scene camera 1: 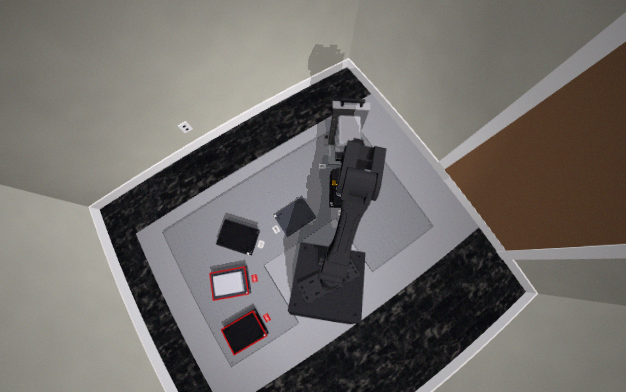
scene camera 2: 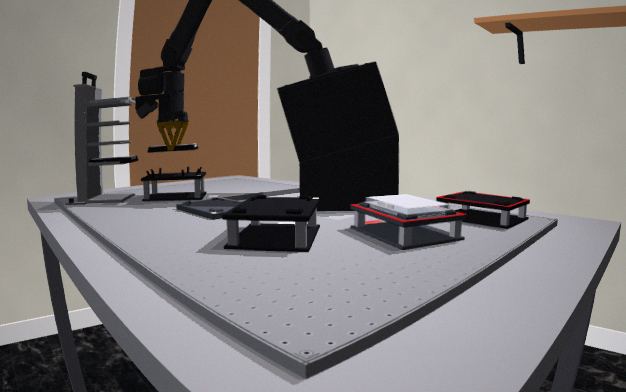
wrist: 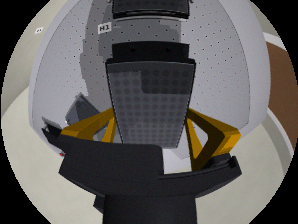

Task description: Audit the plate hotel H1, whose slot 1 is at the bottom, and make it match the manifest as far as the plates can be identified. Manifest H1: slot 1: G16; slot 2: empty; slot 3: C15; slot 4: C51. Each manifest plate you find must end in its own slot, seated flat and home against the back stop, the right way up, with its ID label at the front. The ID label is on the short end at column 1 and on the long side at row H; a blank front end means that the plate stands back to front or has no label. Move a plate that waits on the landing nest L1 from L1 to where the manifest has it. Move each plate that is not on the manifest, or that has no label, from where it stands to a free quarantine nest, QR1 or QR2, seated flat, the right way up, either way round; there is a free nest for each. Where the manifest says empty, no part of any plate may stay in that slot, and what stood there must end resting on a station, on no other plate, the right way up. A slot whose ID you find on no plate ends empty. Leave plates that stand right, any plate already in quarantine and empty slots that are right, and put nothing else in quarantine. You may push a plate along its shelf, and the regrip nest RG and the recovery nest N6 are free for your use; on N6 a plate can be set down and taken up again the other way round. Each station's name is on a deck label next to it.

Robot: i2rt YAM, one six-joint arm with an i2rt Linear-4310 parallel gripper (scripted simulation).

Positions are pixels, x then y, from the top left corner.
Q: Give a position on a pinned nest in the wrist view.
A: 158, 48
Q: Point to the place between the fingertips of my gripper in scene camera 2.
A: At 173, 150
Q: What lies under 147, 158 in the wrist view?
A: My gripper.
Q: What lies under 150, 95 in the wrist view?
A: A dark plate.
